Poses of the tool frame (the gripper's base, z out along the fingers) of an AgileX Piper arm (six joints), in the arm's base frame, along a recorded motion.
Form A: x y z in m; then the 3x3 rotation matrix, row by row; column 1 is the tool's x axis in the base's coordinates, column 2 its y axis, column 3 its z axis. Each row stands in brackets.
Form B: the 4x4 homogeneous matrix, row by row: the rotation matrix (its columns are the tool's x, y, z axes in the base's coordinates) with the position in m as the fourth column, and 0 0 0 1 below. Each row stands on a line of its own. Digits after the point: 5 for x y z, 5 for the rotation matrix.
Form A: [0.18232 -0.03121 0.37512], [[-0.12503 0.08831 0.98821], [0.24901 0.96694 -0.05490], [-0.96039 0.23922 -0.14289]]
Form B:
-0.12503 0.08831 0.98821 0.18232
0.24901 0.96694 -0.05490 -0.03121
-0.96039 0.23922 -0.14289 0.37512
0 0 0 1

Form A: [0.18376 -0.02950 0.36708], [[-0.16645 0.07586 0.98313], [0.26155 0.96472 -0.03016], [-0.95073 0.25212 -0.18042]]
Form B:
-0.16645 0.07586 0.98313 0.18376
0.26155 0.96472 -0.03016 -0.02950
-0.95073 0.25212 -0.18042 0.36708
0 0 0 1

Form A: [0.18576 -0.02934 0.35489], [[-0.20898 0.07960 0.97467], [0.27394 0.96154 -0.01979], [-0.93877 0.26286 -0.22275]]
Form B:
-0.20898 0.07960 0.97467 0.18576
0.27394 0.96154 -0.01979 -0.02934
-0.93877 0.26286 -0.22275 0.35489
0 0 0 1

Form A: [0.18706 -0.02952 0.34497], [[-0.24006 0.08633 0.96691], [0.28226 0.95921 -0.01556], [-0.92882 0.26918 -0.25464]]
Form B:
-0.24006 0.08633 0.96691 0.18706
0.28226 0.95921 -0.01556 -0.02952
-0.92882 0.26918 -0.25464 0.34497
0 0 0 1

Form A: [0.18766 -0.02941 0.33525], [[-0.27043 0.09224 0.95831], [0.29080 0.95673 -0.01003], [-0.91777 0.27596 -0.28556]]
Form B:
-0.27043 0.09224 0.95831 0.18766
0.29080 0.95673 -0.01003 -0.02941
-0.91777 0.27596 -0.28556 0.33525
0 0 0 1

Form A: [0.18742 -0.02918 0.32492], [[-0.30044 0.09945 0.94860], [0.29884 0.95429 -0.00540], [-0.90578 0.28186 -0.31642]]
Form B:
-0.30044 0.09945 0.94860 0.18742
0.29884 0.95429 -0.00540 -0.02918
-0.90578 0.28186 -0.31642 0.32492
0 0 0 1

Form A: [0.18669 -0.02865 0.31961], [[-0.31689 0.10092 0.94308], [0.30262 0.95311 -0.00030], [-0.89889 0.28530 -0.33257]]
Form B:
-0.31689 0.10092 0.94308 0.18669
0.30262 0.95311 -0.00030 -0.02865
-0.89889 0.28530 -0.33257 0.31961
0 0 0 1

